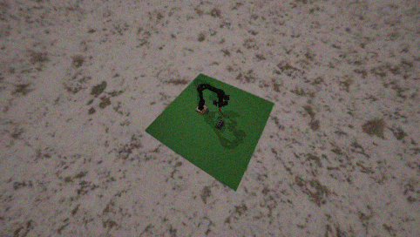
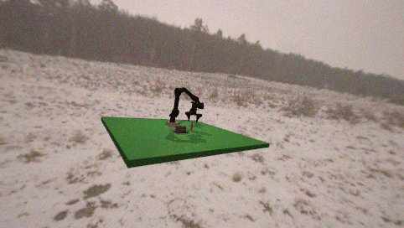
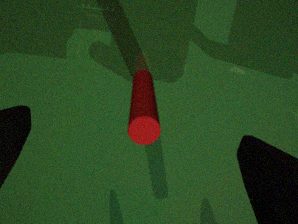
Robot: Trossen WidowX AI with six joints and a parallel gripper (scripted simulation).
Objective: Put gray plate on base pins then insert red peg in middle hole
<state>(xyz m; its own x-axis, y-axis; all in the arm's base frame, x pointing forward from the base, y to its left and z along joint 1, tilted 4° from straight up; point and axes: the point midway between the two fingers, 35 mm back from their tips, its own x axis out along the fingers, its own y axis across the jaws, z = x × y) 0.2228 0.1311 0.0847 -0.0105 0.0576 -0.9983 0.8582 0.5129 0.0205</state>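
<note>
Now: the red peg 40 mm below my gripper tip. Also, from my gripper tip: gray plate: 120 mm ahead, 190 mm to the right, 40 mm below; then base: 120 mm ahead, 190 mm to the right, 80 mm below.
</note>
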